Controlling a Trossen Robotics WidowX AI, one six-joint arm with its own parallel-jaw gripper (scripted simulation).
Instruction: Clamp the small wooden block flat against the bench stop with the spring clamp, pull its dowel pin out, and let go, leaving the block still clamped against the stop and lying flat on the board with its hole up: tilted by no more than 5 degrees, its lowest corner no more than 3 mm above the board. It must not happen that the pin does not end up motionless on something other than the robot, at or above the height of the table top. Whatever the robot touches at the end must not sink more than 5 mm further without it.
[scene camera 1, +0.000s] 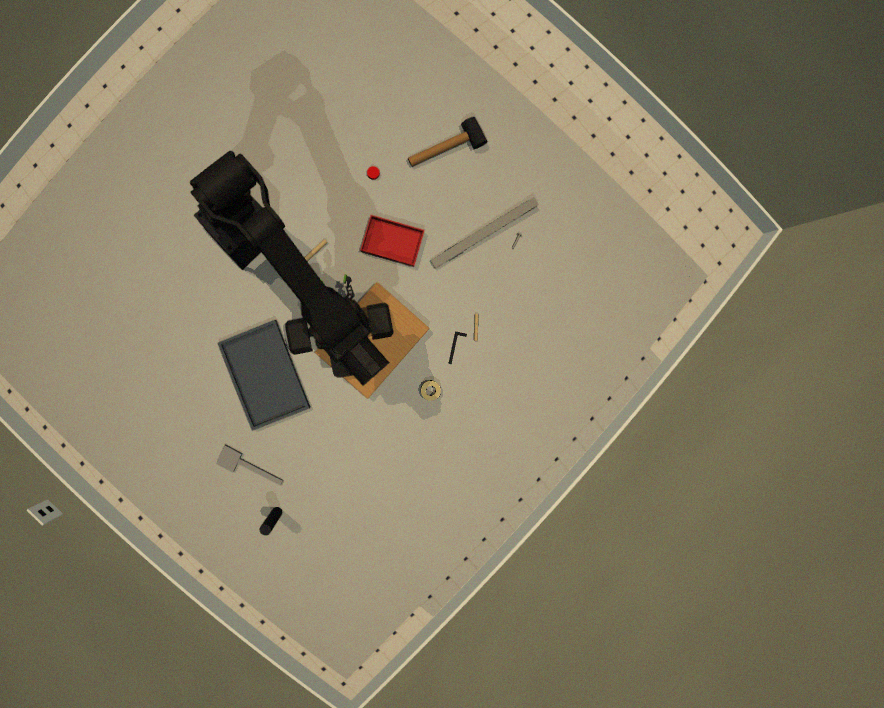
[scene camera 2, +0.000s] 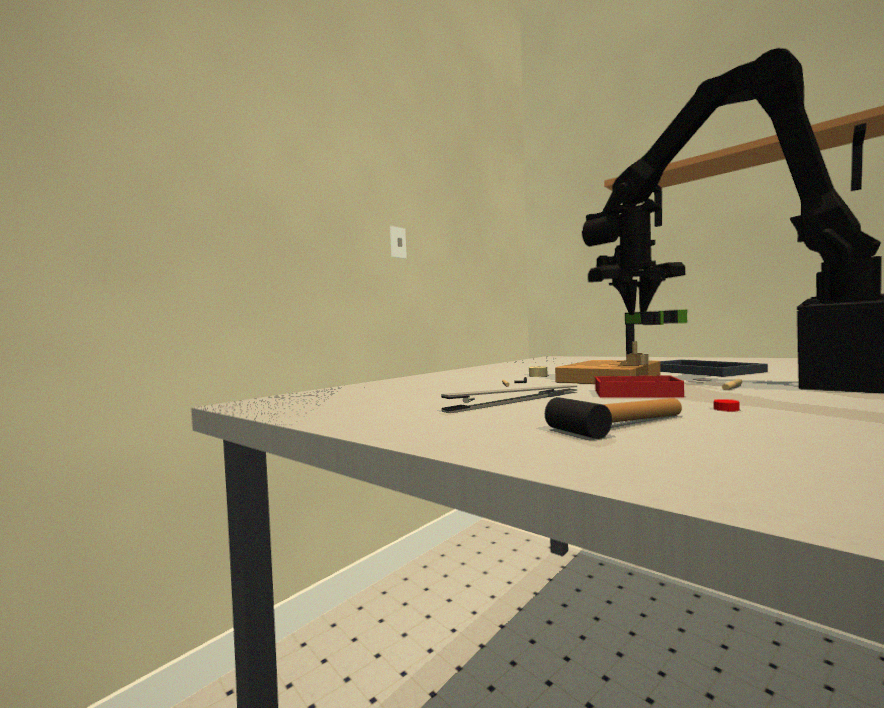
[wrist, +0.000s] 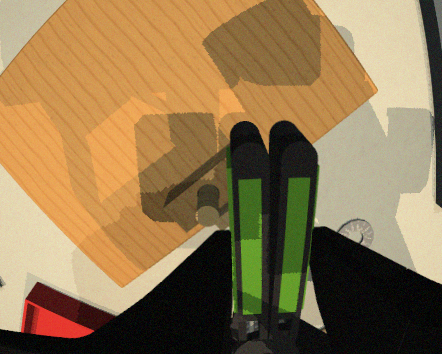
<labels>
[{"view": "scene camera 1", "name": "gripper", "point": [342, 329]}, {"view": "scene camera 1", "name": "red tray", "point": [399, 242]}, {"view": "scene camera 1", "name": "metal rule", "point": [452, 252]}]
</labels>
